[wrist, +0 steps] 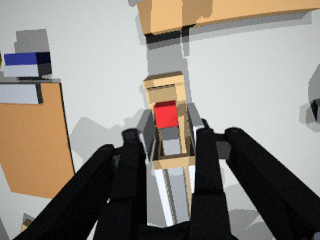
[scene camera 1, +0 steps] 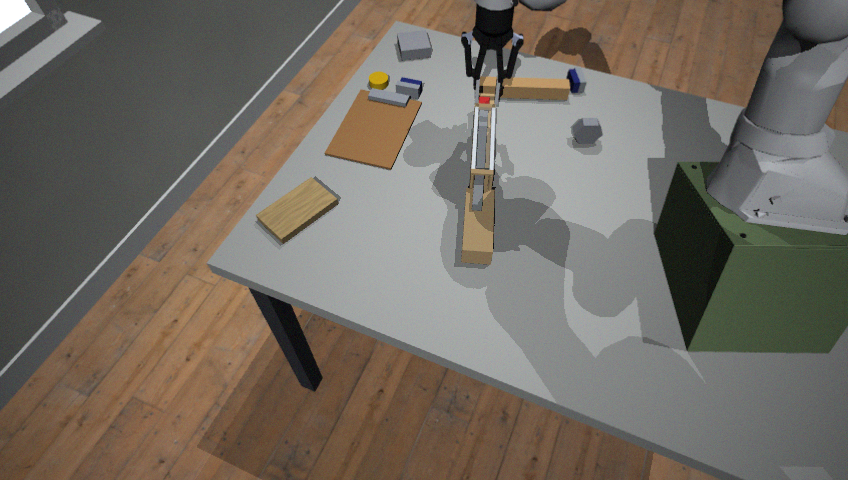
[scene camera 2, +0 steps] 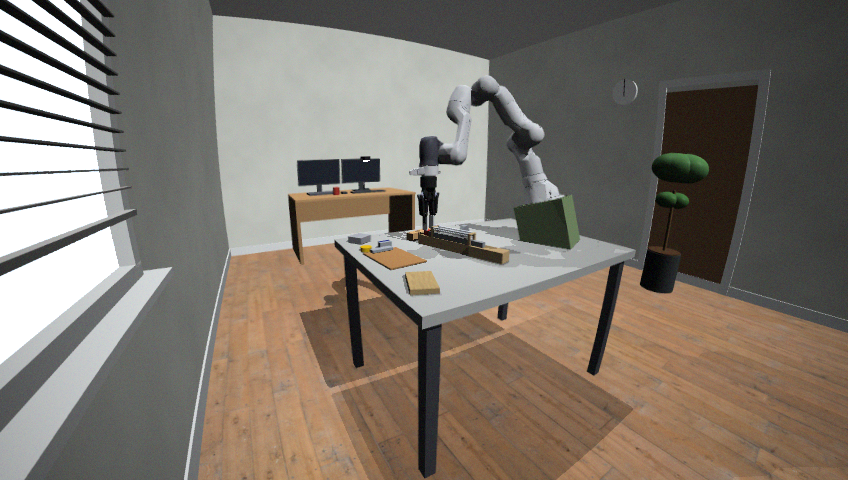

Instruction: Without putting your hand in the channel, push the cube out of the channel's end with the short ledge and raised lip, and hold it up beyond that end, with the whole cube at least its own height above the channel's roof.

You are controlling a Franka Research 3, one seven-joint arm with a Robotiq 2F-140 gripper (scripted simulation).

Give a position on a brown board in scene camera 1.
At 373,131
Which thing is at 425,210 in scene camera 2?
My gripper.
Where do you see a brown board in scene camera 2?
At 390,257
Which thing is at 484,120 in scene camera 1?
A channel roof.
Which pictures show my gripper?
The wrist view, scene camera 1 and scene camera 2: all of them.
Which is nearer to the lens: the wooden plank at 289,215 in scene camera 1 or the wooden bar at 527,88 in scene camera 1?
The wooden plank.
